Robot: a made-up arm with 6 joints.
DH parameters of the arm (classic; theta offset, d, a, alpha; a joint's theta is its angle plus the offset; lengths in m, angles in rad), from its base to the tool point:
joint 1: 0 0.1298 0 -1.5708
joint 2: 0.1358 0 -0.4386 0
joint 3: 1.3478 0 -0.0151 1.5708
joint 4: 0 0.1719 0 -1.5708
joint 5: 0 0 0.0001 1.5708
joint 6: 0 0.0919 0 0
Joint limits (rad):
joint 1: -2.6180..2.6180
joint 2: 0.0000..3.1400
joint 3: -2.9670..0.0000
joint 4: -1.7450..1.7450
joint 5: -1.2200..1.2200
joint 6: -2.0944..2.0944
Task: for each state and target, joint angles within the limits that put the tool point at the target. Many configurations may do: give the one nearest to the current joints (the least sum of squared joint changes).
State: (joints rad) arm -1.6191 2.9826 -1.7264 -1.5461 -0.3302 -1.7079
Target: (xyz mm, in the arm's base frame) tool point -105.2 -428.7 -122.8
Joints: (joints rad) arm -1.8723 2.9885 -1.2828 -1.5937 -0.2979 -1.7079
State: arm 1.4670 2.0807 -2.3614 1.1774 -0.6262 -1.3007
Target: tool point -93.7 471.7 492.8
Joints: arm 1.8786 1.9901 -1.7450 1.3135 -0.6484 -1.3007
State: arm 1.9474 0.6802 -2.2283 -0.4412 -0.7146 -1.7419
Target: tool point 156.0 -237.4 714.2
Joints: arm 2.2352 0.7210 -1.9196 -0.4251 -0.6716 -1.7419
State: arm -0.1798 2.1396 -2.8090 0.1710 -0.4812 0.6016
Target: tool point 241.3 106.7 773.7
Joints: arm 0.4280 1.8918 -2.8806 0.0733 -0.4752 0.6016
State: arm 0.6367 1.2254 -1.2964 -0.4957 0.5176 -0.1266
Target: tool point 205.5 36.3 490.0
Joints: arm 0.3095 1.3688 -1.0901 -0.5446 0.6279 -0.1266
